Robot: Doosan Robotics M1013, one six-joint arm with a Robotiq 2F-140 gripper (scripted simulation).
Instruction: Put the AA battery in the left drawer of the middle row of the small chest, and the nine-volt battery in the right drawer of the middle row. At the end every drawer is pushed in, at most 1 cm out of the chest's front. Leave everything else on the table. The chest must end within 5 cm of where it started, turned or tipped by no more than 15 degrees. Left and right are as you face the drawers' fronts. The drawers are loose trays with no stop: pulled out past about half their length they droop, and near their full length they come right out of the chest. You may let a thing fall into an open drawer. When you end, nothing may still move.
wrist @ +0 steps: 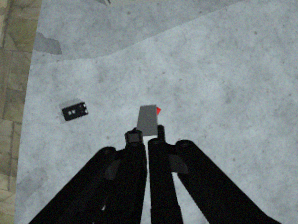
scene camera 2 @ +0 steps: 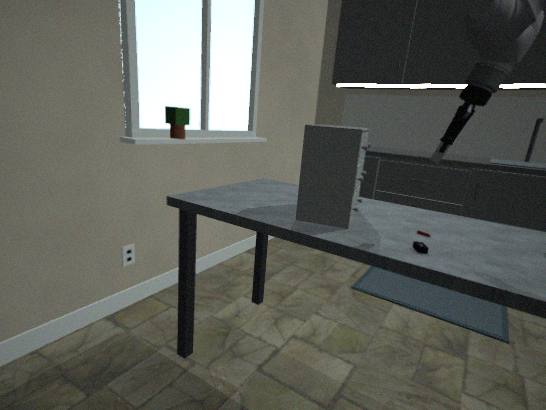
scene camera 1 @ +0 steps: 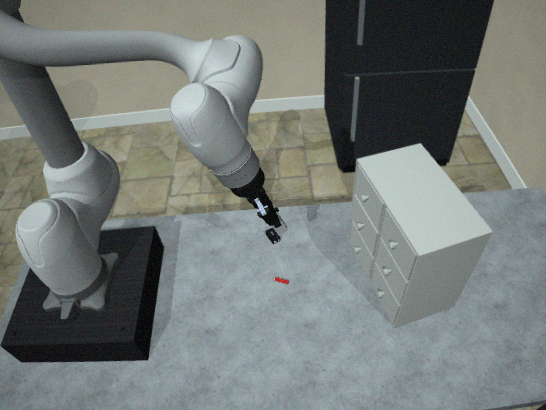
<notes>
I see my gripper (scene camera 2: 434,162) and a small white chest (scene camera 1: 448,235).
My gripper also shows in the wrist view (wrist: 149,118) and in scene camera 1 (scene camera 1: 282,230).
</notes>
